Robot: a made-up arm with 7 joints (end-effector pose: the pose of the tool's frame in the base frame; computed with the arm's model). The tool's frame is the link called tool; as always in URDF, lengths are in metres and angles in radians. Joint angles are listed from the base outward.
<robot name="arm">
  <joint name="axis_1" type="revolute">
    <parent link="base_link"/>
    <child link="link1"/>
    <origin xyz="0 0 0.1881" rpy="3.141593 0 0"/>
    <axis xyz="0 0 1"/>
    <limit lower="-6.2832" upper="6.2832"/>
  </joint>
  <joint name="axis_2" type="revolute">
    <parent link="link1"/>
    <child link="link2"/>
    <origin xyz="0 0.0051 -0.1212" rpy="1.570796 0 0"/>
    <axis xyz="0 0 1"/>
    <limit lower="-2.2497" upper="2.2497"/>
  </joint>
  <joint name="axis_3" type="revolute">
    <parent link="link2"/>
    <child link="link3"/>
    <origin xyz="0 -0.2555 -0.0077" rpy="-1.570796 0 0"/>
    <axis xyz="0 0 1"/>
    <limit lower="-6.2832" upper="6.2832"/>
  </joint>
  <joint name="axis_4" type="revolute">
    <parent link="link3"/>
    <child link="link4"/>
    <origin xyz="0 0.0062 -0.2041" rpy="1.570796 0 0"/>
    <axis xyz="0 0 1"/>
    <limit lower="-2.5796" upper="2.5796"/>
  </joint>
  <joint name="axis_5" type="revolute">
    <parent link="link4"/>
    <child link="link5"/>
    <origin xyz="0 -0.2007 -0.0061" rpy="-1.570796 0 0"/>
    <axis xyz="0 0 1"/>
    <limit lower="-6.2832" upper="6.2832"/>
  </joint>
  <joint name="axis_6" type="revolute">
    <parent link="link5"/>
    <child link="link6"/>
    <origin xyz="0 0.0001 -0.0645" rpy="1.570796 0 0"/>
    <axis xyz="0 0 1"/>
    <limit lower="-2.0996" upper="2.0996"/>
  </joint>
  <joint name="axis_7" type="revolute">
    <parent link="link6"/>
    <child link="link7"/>
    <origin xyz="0 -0.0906 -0.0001" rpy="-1.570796 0 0"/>
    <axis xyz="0 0 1"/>
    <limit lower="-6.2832" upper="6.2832"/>
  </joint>
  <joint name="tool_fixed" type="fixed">
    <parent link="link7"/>
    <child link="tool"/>
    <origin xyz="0 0 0"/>
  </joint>
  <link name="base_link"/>
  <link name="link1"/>
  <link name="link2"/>
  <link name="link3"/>
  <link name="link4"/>
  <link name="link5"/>
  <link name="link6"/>
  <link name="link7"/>
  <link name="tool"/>
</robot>
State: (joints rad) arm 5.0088 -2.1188 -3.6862 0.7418 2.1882 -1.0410 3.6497
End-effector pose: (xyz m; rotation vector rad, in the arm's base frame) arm 0.0385 -0.5005 -0.1886 -0.7382 -1.1551 0.6256
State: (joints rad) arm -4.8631 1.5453 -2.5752 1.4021 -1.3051 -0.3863 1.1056
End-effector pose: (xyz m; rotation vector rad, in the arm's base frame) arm 0.2850 -0.4826 0.5875 -1.3356 -1.7872 0.5600
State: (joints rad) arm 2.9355 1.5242 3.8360 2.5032 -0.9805 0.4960 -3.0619
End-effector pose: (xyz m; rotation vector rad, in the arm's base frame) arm -0.1392 -0.1193 0.4750 1.6279 -1.3448 -0.6859
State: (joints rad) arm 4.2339 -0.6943 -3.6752 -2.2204 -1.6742 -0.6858 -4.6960
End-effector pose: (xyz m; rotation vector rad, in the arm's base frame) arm -0.1568 -0.0987 0.6369 -1.9408 0.1725 -2.2888
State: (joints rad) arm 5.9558 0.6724 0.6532 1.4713 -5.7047 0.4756 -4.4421
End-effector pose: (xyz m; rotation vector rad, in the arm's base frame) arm 0.5406 -0.0824 0.5102 -0.4072 -0.8819 -0.8631
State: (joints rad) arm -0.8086 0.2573 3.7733 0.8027 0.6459 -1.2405 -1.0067
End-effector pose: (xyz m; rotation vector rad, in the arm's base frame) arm -0.0166 0.0588 1.0390 0.9530 -2.4653 -0.7917
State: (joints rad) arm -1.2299 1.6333 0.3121 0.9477 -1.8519 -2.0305 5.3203
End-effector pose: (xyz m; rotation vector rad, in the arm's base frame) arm 0.3374 0.4760 0.1151 -1.9379 -0.8395 0.3639
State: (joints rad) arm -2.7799 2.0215 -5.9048 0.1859 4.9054 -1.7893 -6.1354
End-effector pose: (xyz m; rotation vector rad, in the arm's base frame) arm -0.5558 0.3339 0.0114 1.2726 2.2786 -1.2958
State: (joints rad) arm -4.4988 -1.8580 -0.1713 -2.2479 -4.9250 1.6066 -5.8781
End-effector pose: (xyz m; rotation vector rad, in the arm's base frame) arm -0.0943 0.2682 0.0338 1.8486 0.1485 1.6209
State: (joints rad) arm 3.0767 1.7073 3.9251 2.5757 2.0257 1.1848 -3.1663
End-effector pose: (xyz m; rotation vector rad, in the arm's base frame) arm -0.2223 -0.1994 0.3518 -1.2628 -0.5962 -0.4130
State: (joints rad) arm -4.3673 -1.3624 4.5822 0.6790 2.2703 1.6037 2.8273
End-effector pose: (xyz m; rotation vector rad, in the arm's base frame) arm 0.3363 0.5929 0.5181 2.4405 1.1098 0.2277
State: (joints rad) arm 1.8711 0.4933 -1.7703 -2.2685 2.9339 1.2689 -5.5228
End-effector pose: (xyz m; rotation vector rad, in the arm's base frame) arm -0.2106 -0.0954 0.4618 0.0821 -0.5432 0.4415
